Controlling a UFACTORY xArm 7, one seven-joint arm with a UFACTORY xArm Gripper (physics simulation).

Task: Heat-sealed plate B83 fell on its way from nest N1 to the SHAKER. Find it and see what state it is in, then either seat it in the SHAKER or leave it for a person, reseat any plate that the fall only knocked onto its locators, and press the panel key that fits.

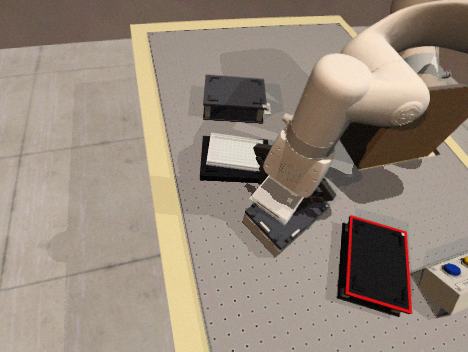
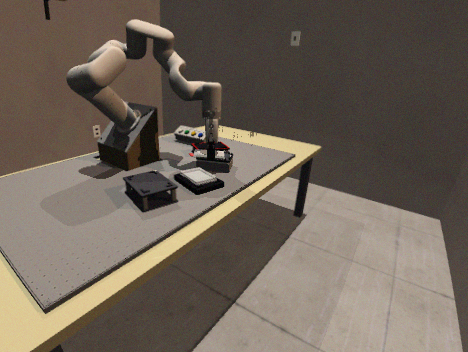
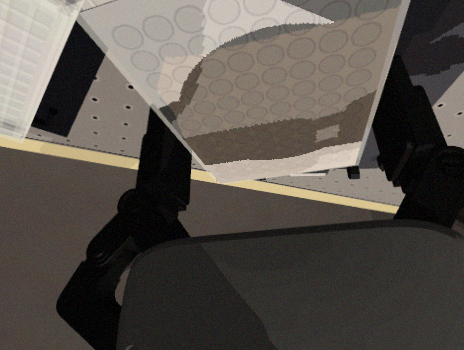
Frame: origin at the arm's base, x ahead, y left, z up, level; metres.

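Seen in the pictures: gripper, fingertip midpoint: (image 1: 281,192) (image 2: 211,155) (image 3: 269,102); arm's base, origin of the base link: (image 2: 129,122).
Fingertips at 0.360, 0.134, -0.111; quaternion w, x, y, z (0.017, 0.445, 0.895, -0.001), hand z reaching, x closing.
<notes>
Pixels of each thing's top centre, then the offset from my fingertips to it, as dx, dy, dz. "*": a spot on its surface instead.
- dark angled block, surface spot: (image 1: 285,235) * +0.024, +0.086, -0.007
- second white plate, middle of its top: (image 1: 236,149) (image 2: 197,173) +0.051, -0.145, -0.020
- black nest, middle of its top: (image 1: 236,154) (image 2: 198,176) +0.052, -0.141, -0.036
- black station with a red outline, middle of its top: (image 1: 380,259) (image 2: 210,144) -0.142, +0.174, -0.016
- key panel, middle of its top: (image 2: 192,128) -0.333, +0.254, +0.022
A pale, clear plate with rows of round wells (image 1: 274,202) (image 3: 260,65) is between the fingers of my gripper (image 1: 289,186) (image 2: 212,150) (image 3: 269,102), which is shut on its long sides. It hangs at or just above a dark angled block (image 1: 285,235) (image 2: 215,165) with two white bars on top; whether it touches cannot be told. A second white plate (image 1: 232,151) (image 2: 199,175) (image 3: 30,65) lies on a black nest (image 1: 215,175) (image 2: 200,188), offset toward its back edge and looking slightly tilted. No label can be read; which station is N1 or the SHAKER cannot be told.
A dark raised stand on posts (image 1: 235,91) (image 2: 150,182) is behind the second plate. A black station with a red outline (image 1: 377,265) is to the right of the angled block. The key panel (image 1: 445,295) (image 2: 190,134) stands beyond it. The arm's wedge base (image 1: 410,132) (image 2: 145,135) is behind.
</notes>
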